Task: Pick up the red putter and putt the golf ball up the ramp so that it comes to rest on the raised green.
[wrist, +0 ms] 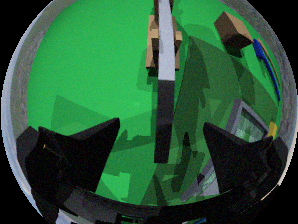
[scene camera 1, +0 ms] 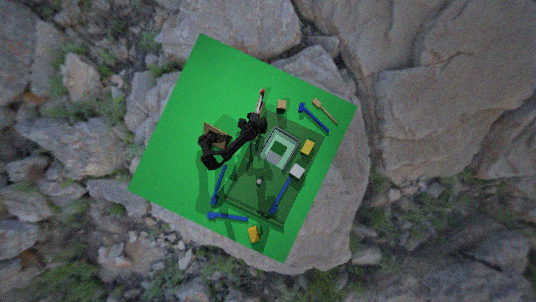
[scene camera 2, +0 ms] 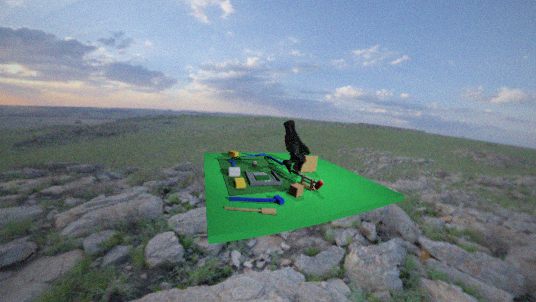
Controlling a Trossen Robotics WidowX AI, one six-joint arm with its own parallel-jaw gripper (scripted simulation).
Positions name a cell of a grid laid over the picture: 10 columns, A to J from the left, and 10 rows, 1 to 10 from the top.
Note:
My gripper (wrist: F6) is open and holds nothing. Further things: a wooden block (wrist: H2) and a dark green course (scene camera 1: E7).
The dark green course also shows in scene camera 2 (scene camera 2: E6).

